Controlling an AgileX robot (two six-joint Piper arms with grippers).
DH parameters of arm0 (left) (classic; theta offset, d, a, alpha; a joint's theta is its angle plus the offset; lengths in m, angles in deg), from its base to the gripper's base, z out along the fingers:
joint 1: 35.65 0.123 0 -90
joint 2: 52.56 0 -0.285 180
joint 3: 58.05 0 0.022 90
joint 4: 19.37 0.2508 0 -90
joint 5: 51.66 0 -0.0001 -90
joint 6: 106.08 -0.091 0 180
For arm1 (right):
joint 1: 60.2 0.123 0 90
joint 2: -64.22 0 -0.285 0
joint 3: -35.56 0 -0.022 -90
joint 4: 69.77 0.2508 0 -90
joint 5: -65.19 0 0.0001 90
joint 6: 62.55 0.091 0 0
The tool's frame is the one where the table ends.
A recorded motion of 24 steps. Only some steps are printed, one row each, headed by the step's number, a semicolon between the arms.
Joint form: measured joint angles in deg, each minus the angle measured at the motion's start. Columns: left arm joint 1, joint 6, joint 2, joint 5, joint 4, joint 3; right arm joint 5, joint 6, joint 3, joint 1, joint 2, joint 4.
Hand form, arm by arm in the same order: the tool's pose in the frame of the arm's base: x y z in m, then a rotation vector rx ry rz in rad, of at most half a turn. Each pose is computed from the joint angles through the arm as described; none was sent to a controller.
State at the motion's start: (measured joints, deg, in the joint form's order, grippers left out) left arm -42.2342 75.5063 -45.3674 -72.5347 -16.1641 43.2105; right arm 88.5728 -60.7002 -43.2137 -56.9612 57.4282 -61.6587
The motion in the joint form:
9: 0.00 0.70 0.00 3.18 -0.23 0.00; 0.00 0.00 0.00 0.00 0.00 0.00
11: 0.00 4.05 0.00 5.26 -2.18 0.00; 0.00 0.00 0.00 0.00 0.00 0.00
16: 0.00 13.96 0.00 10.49 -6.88 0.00; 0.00 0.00 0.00 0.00 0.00 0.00
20: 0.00 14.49 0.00 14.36 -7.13 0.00; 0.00 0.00 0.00 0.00 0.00 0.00
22: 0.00 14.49 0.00 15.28 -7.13 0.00; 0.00 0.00 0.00 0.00 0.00 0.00
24: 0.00 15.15 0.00 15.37 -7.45 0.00; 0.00 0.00 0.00 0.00 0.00 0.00
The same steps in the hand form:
9: 0.0541 -0.0048 0.1769 0.1013 1.8058 -0.0607; 0.0510 0.0080 0.1687 0.0625 1.9014 0.2019
11: 0.0547 -0.0059 0.1801 0.0265 1.7741 -0.1375; 0.0510 0.0080 0.1687 0.0625 1.9014 0.2019
16: 0.0558 -0.0075 0.1883 -0.1767 1.6833 -0.3473; 0.0510 0.0080 0.1687 0.0625 1.9014 0.2019
20: 0.0563 -0.0072 0.1945 -0.1835 1.6150 -0.3640; 0.0510 0.0080 0.1687 0.0625 1.9014 0.2019
22: 0.0564 -0.0071 0.1959 -0.1825 1.5989 -0.3653; 0.0510 0.0080 0.1687 0.0625 1.9014 0.2019
24: 0.0564 -0.0072 0.1961 -0.1958 1.5966 -0.3791; 0.0510 0.0080 0.1687 0.0625 1.9014 0.2019

